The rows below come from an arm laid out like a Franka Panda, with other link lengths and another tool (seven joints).
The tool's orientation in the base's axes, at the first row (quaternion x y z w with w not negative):
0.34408, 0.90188, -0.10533, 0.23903
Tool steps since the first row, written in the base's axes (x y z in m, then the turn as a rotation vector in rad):
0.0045, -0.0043, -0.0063, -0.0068, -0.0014, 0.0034
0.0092, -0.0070, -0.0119, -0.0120, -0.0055, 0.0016
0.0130, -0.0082, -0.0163, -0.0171, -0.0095, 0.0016
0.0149, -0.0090, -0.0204, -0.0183, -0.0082, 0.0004
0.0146, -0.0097, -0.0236, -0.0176, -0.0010, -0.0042
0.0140, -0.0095, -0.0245, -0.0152, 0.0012, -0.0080
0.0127, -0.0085, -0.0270, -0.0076, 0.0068, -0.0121
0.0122, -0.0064, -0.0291, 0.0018, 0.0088, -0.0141
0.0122, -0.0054, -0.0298, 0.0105, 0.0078, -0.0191
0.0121, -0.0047, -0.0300, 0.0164, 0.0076, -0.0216
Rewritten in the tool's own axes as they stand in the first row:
-0.0022, 0.0000, 0.0086, 0.0019, -0.0057, -0.0049
-0.0040, 0.0013, 0.0161, 0.0038, -0.0122, -0.0037
-0.0049, 0.0031, 0.0216, 0.0049, -0.0186, -0.0041
-0.0045, 0.0038, 0.0262, 0.0070, -0.0184, -0.0040
-0.0031, 0.0032, 0.0291, 0.0130, -0.0124, -0.0023
-0.0022, 0.0030, 0.0295, 0.0146, -0.0091, 0.0010
0.0005, 0.0029, 0.0309, 0.0149, 0.0002, 0.0053
0.0031, 0.0042, 0.0318, 0.0110, 0.0081, 0.0097
0.0040, 0.0049, 0.0320, 0.0073, 0.0133, 0.0175
0.0046, 0.0054, 0.0319, 0.0046, 0.0172, 0.0218

